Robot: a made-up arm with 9 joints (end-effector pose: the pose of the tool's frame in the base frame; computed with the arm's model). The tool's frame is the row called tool. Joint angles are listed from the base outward.
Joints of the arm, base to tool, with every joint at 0 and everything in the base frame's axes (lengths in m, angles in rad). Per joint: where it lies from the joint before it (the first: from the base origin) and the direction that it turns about. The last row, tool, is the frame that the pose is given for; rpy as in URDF.
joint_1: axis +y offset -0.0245 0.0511 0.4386
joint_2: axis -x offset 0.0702 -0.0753 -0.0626
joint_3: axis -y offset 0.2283 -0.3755 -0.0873
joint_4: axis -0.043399 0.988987 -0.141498 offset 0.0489 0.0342 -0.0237
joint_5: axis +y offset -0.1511 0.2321 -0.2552
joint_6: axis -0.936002 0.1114 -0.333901 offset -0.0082 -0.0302 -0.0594
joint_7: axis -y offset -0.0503 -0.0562 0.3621
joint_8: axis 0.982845 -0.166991 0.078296 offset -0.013 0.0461 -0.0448
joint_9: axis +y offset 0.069 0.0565 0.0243
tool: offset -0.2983 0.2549 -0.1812 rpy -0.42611 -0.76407 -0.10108
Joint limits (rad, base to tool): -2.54..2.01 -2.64..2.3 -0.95..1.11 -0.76..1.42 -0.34..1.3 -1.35..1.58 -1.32..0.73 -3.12..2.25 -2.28..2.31
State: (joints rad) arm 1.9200 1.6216 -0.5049 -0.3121 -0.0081 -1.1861 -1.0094 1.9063 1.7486
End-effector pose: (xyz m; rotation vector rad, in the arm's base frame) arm 0.6151 -0.5520 -0.0819 -0.8707 -2.6001 1.1465
Working (the frame after each row of the table, in the pose's form):
after joint_1: -0.0245 0.0511 0.4386 0.0000 1.9200 0.0000
after joint_2: -0.1073 -0.0242 0.3941 -1.0540 1.4309 1.5055
after joint_3: 0.1711 -0.0923 0.0497 -1.5063 1.7642 1.2883
after joint_4: 0.1304 -0.1384 0.0312 -1.1918 1.6088 1.4404
after joint_5: -0.0053 -0.3643 0.3003 -1.1845 1.6034 1.4434
after joint_6: 0.0312 -0.4203 0.3062 -0.1302 2.1331 0.5633
after joint_7: 0.3493 -0.3168 0.1485 0.4833 -3.0081 -0.5381
after joint_8: 0.3525 -0.2865 0.2066 -0.0656 1.9657 -1.8090
after joint_9: 0.3153 -0.3251 0.1313 -1.2391 -1.6126 1.1150

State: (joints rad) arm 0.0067 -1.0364 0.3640 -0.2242 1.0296 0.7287 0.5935 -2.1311 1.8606
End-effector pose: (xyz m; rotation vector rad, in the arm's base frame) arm 0.4679 0.4785 -0.0670 -1.9358 1.2682 -1.0065
Working (the frame after each row of the table, in the pose's form):
after joint_1: -0.0245 0.0511 0.4386 0.0000 0.0067 0.0000
after joint_2: 0.0453 -0.0242 0.3755 1.0364 0.0061 -0.0035
after joint_3: 0.2711 -0.1403 0.0064 1.0237 -0.3246 -0.1919
after joint_4: 0.3254 -0.1188 0.0331 1.0080 -0.5431 -0.2763
after joint_5: 0.3334 0.2548 0.0800 1.0067 0.3928 0.2542
after joint_6: 0.3011 0.2817 0.0277 0.2759 0.4552 0.1881
after joint_7: 0.4287 0.1369 0.3432 0.3163 -0.1328 0.0984
after joint_8: 0.4156 0.1937 0.3131 -1.7738 0.1848 -0.1780
after joint_9: 0.4867 0.1899 0.2541 -1.0563 1.4509 -1.7604

